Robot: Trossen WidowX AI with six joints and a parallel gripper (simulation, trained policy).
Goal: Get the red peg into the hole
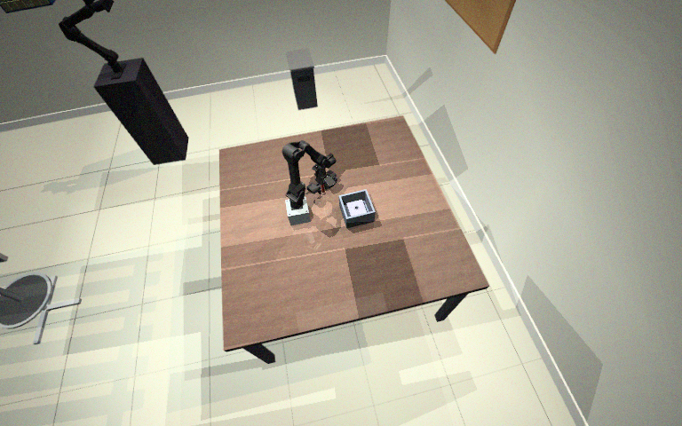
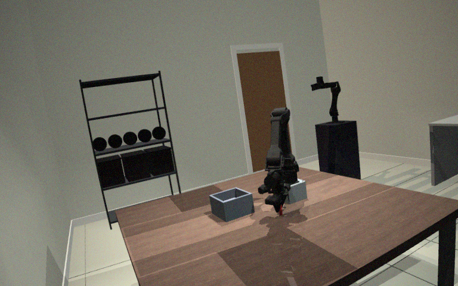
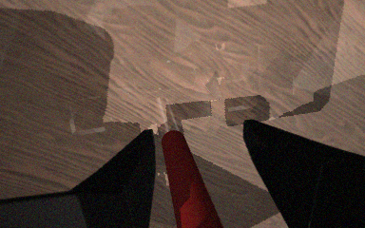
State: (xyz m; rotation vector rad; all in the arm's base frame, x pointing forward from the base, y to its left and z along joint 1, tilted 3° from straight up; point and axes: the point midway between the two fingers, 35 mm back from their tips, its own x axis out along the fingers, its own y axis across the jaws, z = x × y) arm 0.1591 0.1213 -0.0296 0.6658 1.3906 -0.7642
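My gripper tip is 2 cm to the right of the red peg and 2 cm below it. From my gripper tip the other things lie so: grey box (17 cm ahead, 18 cm to the right, 1 cm above).
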